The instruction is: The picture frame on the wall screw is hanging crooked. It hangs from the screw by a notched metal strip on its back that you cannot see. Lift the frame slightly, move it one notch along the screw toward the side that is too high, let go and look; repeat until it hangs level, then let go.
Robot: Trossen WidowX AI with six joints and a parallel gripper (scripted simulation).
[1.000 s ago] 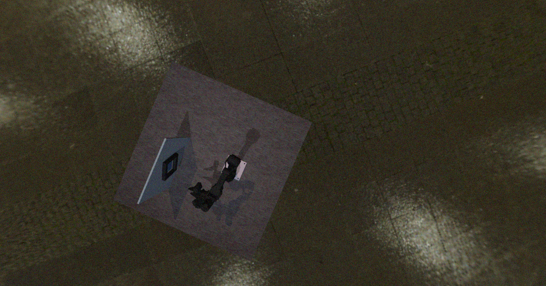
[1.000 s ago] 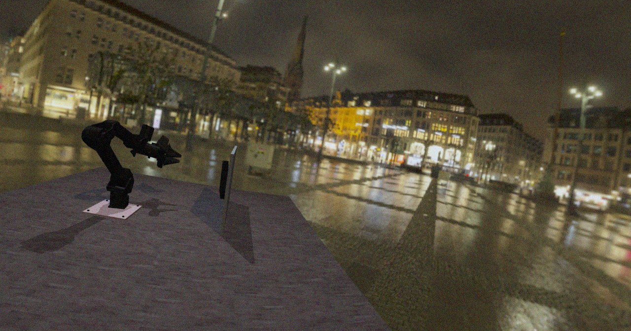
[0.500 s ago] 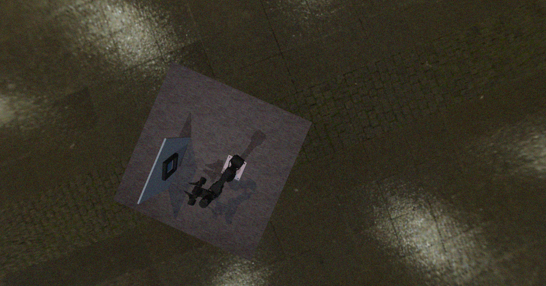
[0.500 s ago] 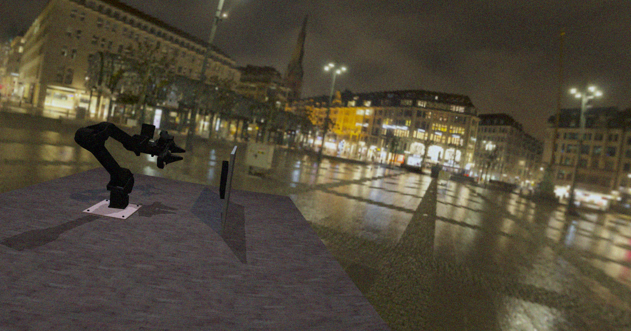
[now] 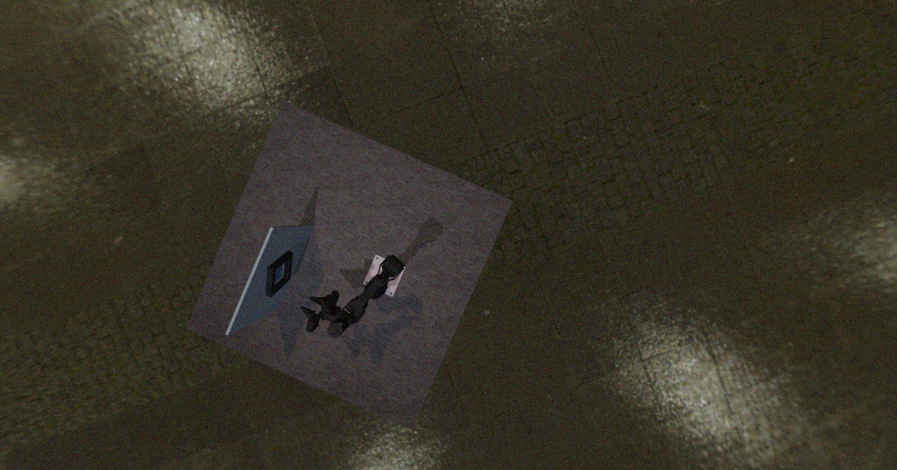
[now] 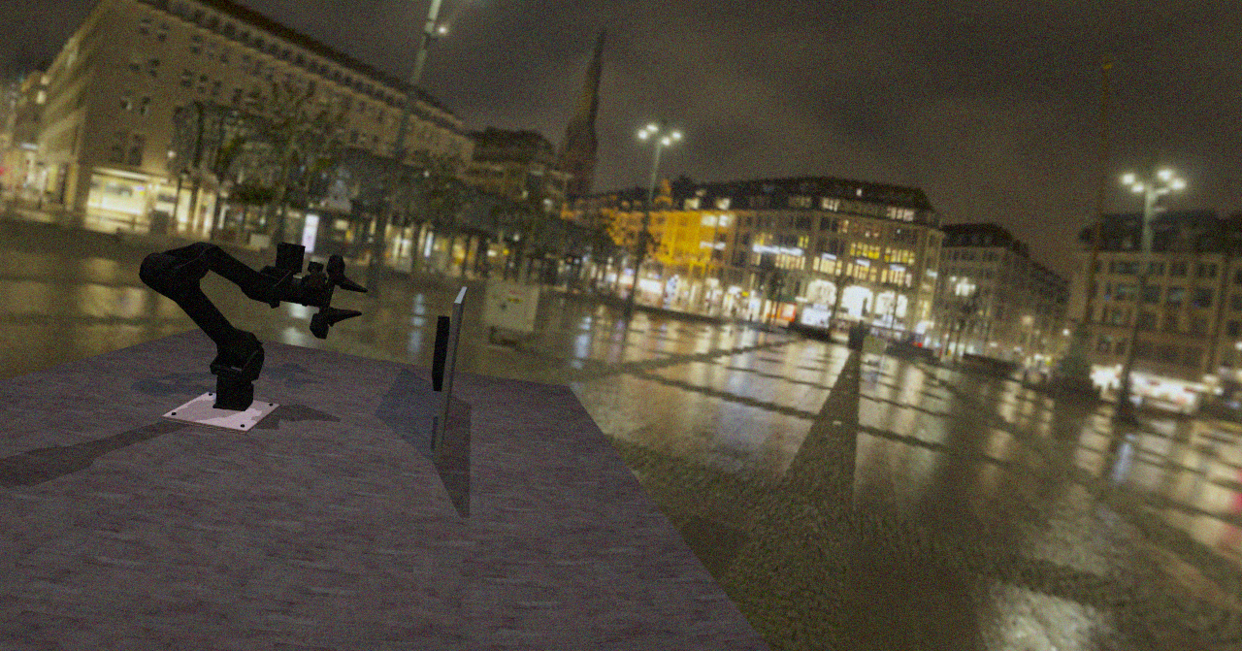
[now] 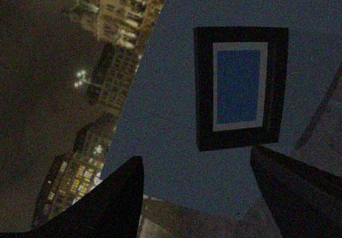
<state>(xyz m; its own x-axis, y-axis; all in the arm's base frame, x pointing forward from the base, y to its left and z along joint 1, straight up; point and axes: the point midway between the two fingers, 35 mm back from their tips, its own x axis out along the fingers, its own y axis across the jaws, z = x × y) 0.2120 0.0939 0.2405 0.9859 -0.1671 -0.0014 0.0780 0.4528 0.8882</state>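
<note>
My gripper tip is 19 cm short of the picture frame, 9 cm above it and 6 cm to the left of it. The rest, counted from my gripper tip: wall panel (21 cm ahead, 10 cm below, 5 cm to the right).
</note>
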